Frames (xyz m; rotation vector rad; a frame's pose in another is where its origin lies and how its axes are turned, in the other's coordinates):
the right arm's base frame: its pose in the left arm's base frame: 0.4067 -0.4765 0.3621 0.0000 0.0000 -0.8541
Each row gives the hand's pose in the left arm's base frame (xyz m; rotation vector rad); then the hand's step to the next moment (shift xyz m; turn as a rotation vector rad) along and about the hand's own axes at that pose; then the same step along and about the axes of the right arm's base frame.
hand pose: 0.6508 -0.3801 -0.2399 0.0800 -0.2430 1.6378
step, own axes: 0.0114 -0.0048 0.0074 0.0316 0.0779 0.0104
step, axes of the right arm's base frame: -0.0054 0.0089 0.0100 -0.0711 -0.0454 0.0079
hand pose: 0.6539 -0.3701 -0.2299 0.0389 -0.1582 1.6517
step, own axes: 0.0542 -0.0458 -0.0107 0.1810 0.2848 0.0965
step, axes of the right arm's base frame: -0.0169 0.0697 -0.0004 -0.3096 -0.1357 0.0945
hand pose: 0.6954 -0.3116 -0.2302 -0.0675 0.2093 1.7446
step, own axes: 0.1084 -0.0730 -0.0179 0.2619 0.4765 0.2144
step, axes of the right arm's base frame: -0.0532 0.1129 -0.0426 -0.4877 -0.2383 0.2168
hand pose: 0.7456 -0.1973 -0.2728 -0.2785 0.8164 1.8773
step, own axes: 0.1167 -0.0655 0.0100 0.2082 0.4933 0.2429
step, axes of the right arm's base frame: -0.0759 0.0752 -0.0812 -0.4601 -0.2437 0.2732
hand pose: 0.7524 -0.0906 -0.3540 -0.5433 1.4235 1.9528
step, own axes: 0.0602 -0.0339 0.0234 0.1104 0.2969 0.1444
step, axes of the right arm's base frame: -0.0447 0.0164 -0.0552 -0.2659 -0.1425 0.1737
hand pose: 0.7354 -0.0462 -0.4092 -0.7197 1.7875 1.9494
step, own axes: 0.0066 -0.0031 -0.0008 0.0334 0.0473 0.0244
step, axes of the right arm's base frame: -0.0015 -0.0030 -0.0065 -0.0511 -0.0318 0.0181
